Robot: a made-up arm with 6 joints. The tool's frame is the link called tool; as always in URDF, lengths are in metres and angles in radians. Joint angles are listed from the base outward.
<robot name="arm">
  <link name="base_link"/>
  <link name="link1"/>
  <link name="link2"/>
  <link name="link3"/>
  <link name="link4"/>
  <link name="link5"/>
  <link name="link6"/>
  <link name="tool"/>
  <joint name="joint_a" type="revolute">
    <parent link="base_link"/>
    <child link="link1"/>
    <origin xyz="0.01 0.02 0.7" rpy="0 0 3.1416"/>
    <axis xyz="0 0 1"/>
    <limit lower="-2" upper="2.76"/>
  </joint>
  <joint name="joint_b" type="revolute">
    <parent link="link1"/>
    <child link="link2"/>
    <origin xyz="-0.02 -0.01 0.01" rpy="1.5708 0 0"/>
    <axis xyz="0 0 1"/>
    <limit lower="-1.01" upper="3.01"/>
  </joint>
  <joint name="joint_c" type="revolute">
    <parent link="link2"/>
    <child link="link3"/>
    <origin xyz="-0.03 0.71 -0.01" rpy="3.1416 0 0"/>
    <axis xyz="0 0 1"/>
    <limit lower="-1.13" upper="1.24"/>
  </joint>
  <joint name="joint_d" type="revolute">
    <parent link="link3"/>
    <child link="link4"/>
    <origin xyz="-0.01 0 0.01" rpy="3.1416 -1.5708 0"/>
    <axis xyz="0 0 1"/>
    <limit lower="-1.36" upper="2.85"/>
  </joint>
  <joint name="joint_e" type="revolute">
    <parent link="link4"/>
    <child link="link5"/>
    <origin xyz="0 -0.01 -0.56" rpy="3.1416 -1.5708 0"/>
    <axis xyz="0 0 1"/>
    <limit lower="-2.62" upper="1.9"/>
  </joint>
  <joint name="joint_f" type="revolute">
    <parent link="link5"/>
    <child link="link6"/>
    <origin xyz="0.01 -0.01 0.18" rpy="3.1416 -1.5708 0"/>
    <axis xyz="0 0 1"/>
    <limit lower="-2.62" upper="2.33"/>
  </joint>
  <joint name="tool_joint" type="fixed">
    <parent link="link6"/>
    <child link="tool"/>
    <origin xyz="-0.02 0.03 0.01" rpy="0 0 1.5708"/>
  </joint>
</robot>
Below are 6 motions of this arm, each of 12 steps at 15 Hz.
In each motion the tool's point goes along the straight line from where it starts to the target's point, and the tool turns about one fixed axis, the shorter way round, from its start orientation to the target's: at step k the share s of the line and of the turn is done. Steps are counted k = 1, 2, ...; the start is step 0. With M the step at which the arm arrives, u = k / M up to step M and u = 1 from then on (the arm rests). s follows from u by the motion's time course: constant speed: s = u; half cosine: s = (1 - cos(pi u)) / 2; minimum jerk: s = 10 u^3 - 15 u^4 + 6 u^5.
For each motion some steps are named. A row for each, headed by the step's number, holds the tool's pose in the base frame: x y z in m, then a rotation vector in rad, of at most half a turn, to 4 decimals.
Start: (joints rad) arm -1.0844 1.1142 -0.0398 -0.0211 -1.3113 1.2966
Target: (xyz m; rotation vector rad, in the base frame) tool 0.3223 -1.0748 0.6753 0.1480 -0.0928 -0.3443
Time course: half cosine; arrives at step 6
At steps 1, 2, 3, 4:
1: 0.2967 -0.8671 0.4959 0.7929 0.2894 0.1469
2: 0.3017 -0.9078 0.5311 0.6690 0.2140 0.0476
3: 0.3086 -0.9635 0.5792 0.4976 0.1113 -0.0858
4: 0.3154 -1.0191 0.6272 0.3239 0.0091 -0.2164

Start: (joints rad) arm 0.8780 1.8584 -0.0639 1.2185 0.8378 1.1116
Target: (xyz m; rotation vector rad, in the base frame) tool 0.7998 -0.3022 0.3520 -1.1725 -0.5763 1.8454
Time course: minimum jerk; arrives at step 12
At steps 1, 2, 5, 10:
1: 0.4705 0.4441 -0.0809 0.8943 -0.7176 2.8423
2: 0.4805 0.4213 -0.0676 0.8169 -0.7204 2.8345
5: 0.5835 0.1879 0.0677 0.0709 -0.7189 2.6568
10: 0.7881 -0.2756 0.3366 -1.1171 -0.5879 1.9009

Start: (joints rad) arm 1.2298 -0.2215 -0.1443 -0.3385 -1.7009 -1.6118
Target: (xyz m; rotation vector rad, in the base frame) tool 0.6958 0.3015 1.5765 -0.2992 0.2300 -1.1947
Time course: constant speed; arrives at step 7
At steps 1, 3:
1: 0.4209 0.4017 1.4180 -0.0432 0.3296 -0.4655
3: 0.5125 0.3683 1.4708 -0.1275 0.3007 -0.7094

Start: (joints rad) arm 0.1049 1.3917 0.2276 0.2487 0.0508 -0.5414
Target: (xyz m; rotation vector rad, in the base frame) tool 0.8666 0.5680 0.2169 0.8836 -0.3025 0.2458
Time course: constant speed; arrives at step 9
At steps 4, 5, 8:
4: 0.9600 0.2262 0.2823 0.4522 -0.3891 0.0056
5: 0.9413 0.2945 0.2693 0.5390 -0.3733 0.0531
8: 0.8853 0.4996 0.2300 0.7979 -0.3213 0.1972

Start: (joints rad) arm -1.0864 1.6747 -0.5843 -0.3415 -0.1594 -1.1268
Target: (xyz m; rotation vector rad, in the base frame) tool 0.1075 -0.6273 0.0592 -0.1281 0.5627 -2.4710
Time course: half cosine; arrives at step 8
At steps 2, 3, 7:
2: 0.0031 -0.4163 0.1782 -0.1409 1.0198 -2.3991
3: 0.0229 -0.4564 0.1556 -0.1387 0.9333 -2.4179
7: 0.1028 -0.6179 0.0645 -0.1287 0.5831 -2.4692

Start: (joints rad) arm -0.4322 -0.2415 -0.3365 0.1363 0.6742 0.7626
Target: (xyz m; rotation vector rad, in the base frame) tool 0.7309 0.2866 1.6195 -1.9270 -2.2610 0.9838
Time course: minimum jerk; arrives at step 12
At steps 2, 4, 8, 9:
2: 0.3420 -0.2761 1.3752 -1.2936 -1.7713 0.3645
4: 0.4123 -0.1744 1.4194 -1.4078 -1.8696 0.4646
8: 0.6463 0.1642 1.5663 -1.7891 -2.1672 0.8340
9: 0.6892 0.2262 1.5933 -1.8590 -2.2158 0.9087

